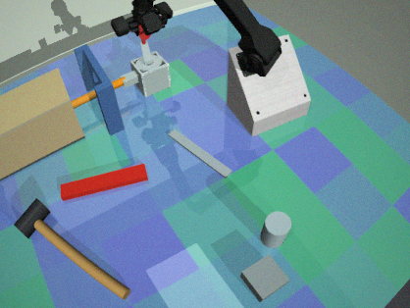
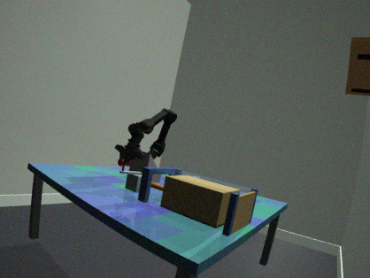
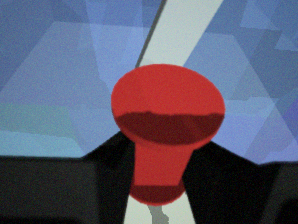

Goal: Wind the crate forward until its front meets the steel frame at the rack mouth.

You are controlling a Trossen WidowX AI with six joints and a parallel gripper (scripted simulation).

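Right now my gripper tip is 10 mm short of the crank handle, 50 mm to the right of it and 30 mm above it. The rest, counted from my gripper tip: grey flat bar (10 mm ahead, 430 mm to the left, 130 mm below); then red knob (20 mm to the left); then grey winch (100 mm to the left, 100 mm below).
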